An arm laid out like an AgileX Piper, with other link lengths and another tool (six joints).
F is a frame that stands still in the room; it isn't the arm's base.
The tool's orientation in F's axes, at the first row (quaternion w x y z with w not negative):
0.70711 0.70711 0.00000 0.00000
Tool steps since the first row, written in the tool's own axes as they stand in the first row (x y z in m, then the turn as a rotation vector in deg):
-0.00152 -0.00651 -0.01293 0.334 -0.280 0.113
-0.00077 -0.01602 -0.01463 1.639 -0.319 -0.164
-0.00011 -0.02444 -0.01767 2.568 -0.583 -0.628
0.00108 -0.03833 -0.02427 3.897 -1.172 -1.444
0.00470 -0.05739 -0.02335 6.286 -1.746 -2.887
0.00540 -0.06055 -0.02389 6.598 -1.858 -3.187
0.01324 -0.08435 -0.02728 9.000 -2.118 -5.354
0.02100 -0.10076 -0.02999 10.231 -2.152 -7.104
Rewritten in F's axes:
-0.00152 0.01293 -0.00651 0.334 -0.113 -0.280
-0.00077 0.01463 -0.01602 1.639 0.164 -0.319
-0.00011 0.01767 -0.02444 2.568 0.628 -0.583
0.00108 0.02427 -0.03833 3.897 1.444 -1.172
0.00470 0.02335 -0.05739 6.286 2.887 -1.746
0.00540 0.02389 -0.06055 6.598 3.187 -1.858
0.01324 0.02728 -0.08435 9.000 5.354 -2.118
0.02100 0.02999 -0.10076 10.231 7.104 -2.152

